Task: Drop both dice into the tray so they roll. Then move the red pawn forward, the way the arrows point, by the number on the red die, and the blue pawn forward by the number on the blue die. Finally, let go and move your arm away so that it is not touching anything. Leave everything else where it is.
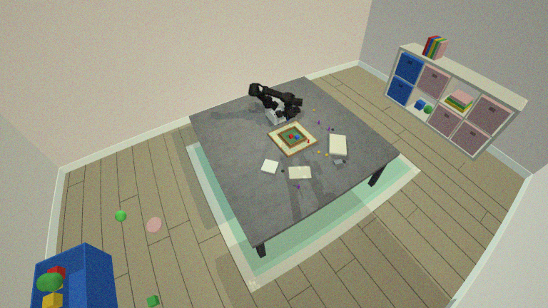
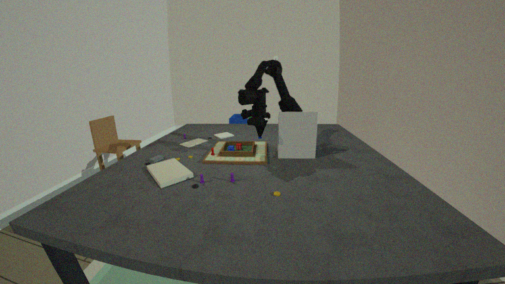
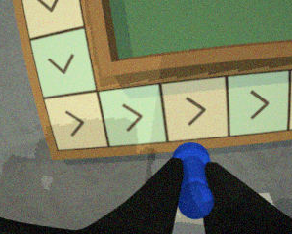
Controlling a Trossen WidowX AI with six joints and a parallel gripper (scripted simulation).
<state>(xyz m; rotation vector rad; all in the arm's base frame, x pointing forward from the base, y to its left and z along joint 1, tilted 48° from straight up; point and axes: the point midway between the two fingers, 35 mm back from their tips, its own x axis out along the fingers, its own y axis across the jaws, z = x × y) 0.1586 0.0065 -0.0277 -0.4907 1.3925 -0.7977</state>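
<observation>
Right now the green tray is 110 mm ahead of my gripper tip, 90 mm below it and 30 mm to the right of it. Also, from my gripper tip: red pawn 220 mm ahead, 70 mm below, 40 mm to the left; blue pawn 10 mm above; flat white box 360 mm ahead, 230 mm to the left, 80 mm below.
</observation>
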